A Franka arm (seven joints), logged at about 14 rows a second.
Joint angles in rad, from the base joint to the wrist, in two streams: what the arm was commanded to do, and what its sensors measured. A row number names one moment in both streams.
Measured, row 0: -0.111 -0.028 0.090 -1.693 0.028 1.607 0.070
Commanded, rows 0 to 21: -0.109 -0.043 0.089 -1.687 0.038 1.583 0.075; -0.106 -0.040 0.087 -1.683 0.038 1.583 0.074; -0.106 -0.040 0.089 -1.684 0.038 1.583 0.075; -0.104 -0.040 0.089 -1.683 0.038 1.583 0.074; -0.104 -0.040 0.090 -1.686 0.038 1.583 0.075; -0.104 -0.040 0.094 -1.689 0.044 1.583 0.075; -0.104 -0.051 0.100 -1.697 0.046 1.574 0.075; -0.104 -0.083 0.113 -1.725 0.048 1.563 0.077; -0.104 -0.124 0.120 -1.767 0.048 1.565 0.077; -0.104 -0.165 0.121 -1.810 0.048 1.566 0.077; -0.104 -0.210 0.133 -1.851 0.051 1.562 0.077; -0.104 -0.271 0.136 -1.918 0.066 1.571 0.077; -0.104 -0.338 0.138 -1.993 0.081 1.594 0.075; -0.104 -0.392 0.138 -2.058 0.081 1.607 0.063; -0.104 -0.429 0.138 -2.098 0.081 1.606 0.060; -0.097 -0.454 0.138 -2.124 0.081 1.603 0.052; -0.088 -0.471 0.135 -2.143 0.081 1.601 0.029; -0.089 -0.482 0.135 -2.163 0.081 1.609 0.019; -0.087 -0.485 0.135 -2.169 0.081 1.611 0.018; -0.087 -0.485 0.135 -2.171 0.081 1.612 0.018; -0.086 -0.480 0.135 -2.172 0.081 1.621 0.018; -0.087 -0.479 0.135 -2.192 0.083 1.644 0.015
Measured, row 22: -0.091 -0.464 0.144 -2.142 0.064 1.587 0.038
